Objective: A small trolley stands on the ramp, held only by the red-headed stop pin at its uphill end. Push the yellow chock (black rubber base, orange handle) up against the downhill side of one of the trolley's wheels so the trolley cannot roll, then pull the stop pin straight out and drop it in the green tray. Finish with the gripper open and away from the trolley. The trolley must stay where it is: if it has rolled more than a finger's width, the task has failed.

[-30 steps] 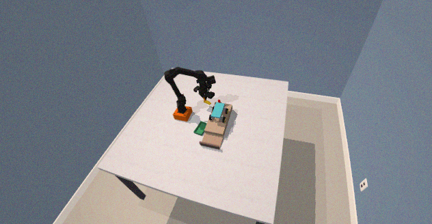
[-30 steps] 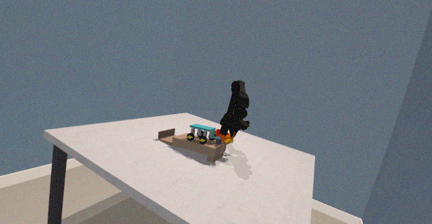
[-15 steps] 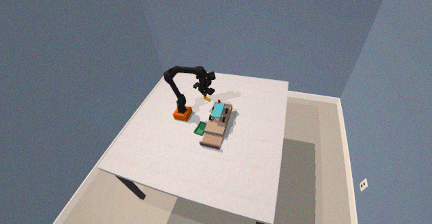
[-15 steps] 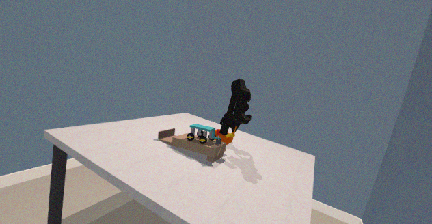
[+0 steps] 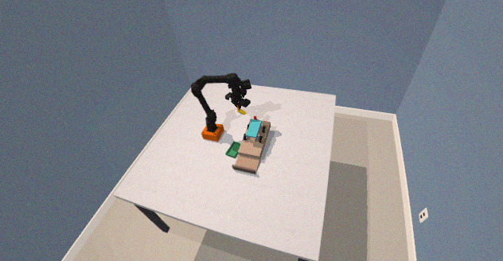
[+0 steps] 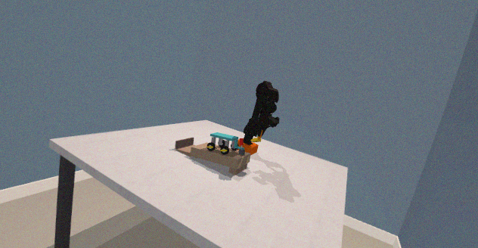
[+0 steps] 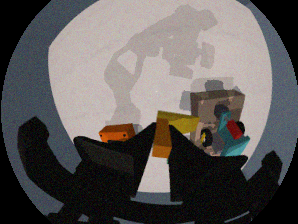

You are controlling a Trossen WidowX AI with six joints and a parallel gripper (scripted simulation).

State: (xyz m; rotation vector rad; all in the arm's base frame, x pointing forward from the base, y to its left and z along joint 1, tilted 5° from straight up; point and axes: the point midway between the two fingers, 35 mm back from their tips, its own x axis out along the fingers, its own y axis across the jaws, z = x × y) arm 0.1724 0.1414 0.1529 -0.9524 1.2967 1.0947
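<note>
The yellow chock lies 2 cm ahead of my gripper tip, 1 cm to the right of it and 1 cm below it. The rest, counted from my gripper tip: ramp: 16 cm ahead, 13 cm to the right, 13 cm below; then red-headed stop pin: 14 cm ahead, 3 cm to the right, 4 cm below; then teal trolley: 16 cm ahead, 12 cm to the right, 6 cm below.
</note>
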